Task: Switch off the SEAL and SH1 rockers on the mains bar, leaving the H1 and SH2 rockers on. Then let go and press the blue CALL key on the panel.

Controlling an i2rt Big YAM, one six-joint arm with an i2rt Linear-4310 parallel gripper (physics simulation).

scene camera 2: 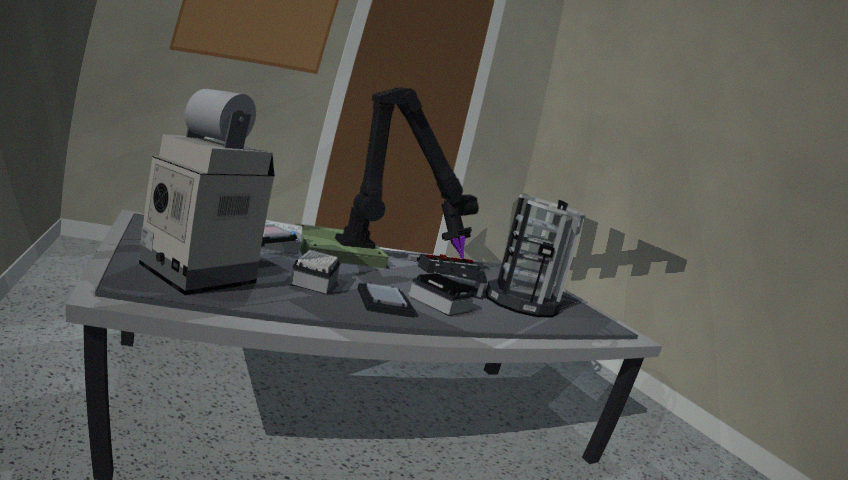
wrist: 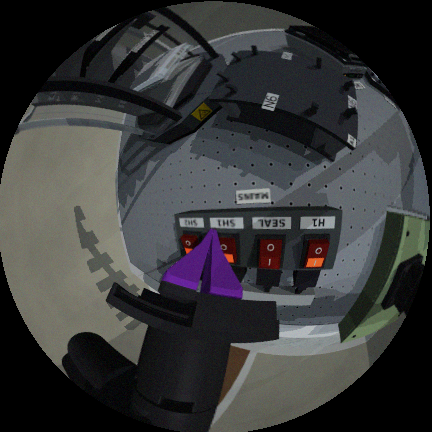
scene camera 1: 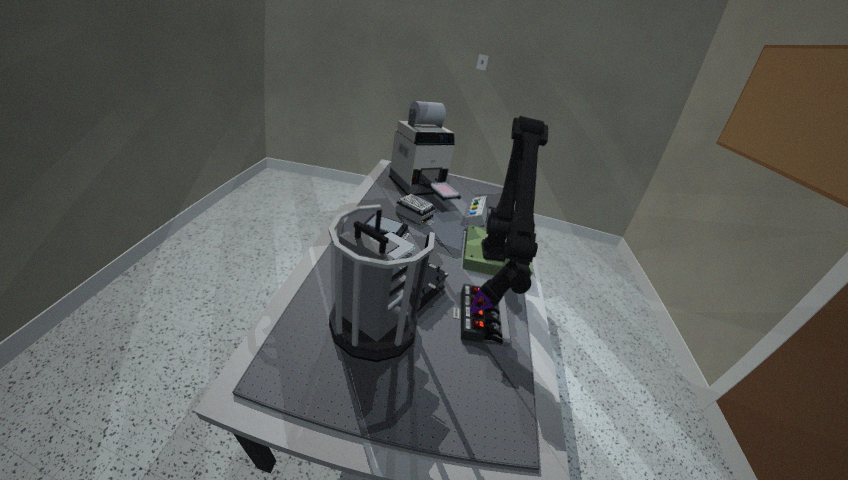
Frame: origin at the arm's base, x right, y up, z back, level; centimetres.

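Seen in the pictures: gripper, fingertip midpoint: (scene camera 2: 462,259) (wrist: 211,232) (scene camera 1: 471,311); arm's base, link origin: (scene camera 2: 354,243) (scene camera 1: 492,251).
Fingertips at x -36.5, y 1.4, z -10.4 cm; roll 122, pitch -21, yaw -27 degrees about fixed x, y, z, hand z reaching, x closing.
Offsets run from my fingertips to a thing's middle.
The dark mains bar (scene camera 1: 473,336) (scene camera 2: 440,265) (wrist: 295,234) lies under the gripper. In the wrist view its H1 rocker @[dz +2.4, dx +11.1, dy -0.7 cm] (wrist: 316,252) shows an orange lit end, and its SEAL rocker @[dz +2.3, dx +6.1, dy -0.7 cm] (wrist: 270,254) is dark red and unlit. The SH1 rocker @[dz +2.3, dx +1.1, dy -0.7 cm] (wrist: 229,246) and SH2 rocker @[dz +2.3, dx -3.9, dy -0.7 cm] (wrist: 188,244) show orange and are partly hidden by the purple fingers. My gripper (scene camera 1: 472,311) (scene camera 2: 462,258) (wrist: 211,232) is shut and empty, its tips over the SH1 side of the bar beside SH2; contact cannot be told. The small pale panel @[dz +6.6, dx +68.7, dy -1.2 cm] (scene camera 1: 476,219) with a blue key @[dz +3.1, dx +61.7, dy +0.7 cm] (scene camera 1: 473,212) stands beyond the arm's base.
The green base (scene camera 1: 479,261) (scene camera 2: 371,257) (wrist: 367,295) is between bar and panel. A tall cage-like rack @[dz -28.2, dx -7.3, dy +12.1 cm] (scene camera 1: 355,297) (scene camera 2: 523,306) stands across from the bar. A dark N6 tray @[dz -16.8, dx +11.6, dy -1.6 cm] (wrist: 300,95) is nearby. A white machine @[dz -25.5, dx +94.7, dy +17.4 cm] (scene camera 1: 410,155) (scene camera 2: 232,231) with a roll stands at the far end.
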